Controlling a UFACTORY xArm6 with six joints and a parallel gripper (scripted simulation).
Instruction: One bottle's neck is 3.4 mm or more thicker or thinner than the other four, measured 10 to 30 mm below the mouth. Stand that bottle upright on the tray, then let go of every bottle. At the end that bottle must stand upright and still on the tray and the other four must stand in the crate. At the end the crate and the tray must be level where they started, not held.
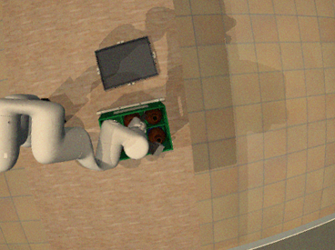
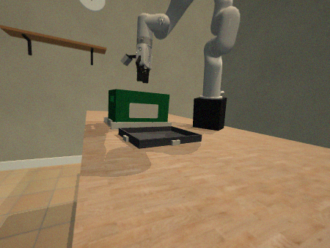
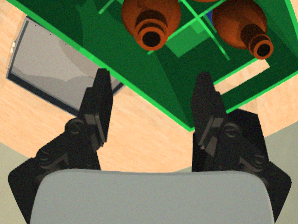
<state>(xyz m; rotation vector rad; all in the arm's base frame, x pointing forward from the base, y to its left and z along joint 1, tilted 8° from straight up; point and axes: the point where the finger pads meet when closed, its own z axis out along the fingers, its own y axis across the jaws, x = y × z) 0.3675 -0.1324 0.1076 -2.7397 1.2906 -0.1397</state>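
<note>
The brown bottle is 16 cm below my hand. From my hand the other things lie so: tray: 25 cm to the left, 23 cm below, 4 cm ahead; green crate: 16 cm below, 4 cm to the right.
</note>
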